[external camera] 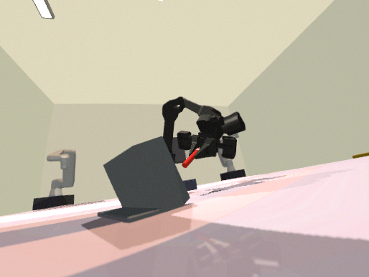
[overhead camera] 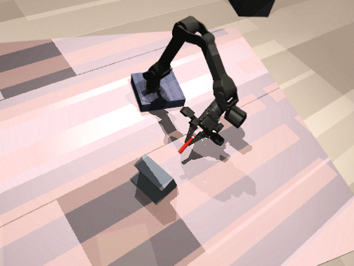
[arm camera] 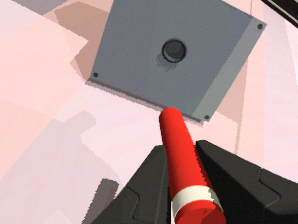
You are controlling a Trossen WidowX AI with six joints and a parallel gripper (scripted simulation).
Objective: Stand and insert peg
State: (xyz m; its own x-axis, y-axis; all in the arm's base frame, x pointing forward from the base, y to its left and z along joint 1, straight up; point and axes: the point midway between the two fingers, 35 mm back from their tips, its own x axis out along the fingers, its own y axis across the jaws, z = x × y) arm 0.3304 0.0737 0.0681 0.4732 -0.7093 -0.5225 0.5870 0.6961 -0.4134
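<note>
Now: gripper tip 12 cm to the left of the sloped panel, 8 cm short of it and 5 cm above it. From my gripper tip the other things lie so: thin flat foot 14 cm to the right, 10 cm ahead, 9 cm below; red peg 1 cm to the left, 1 cm behind, 1 cm above.
</note>
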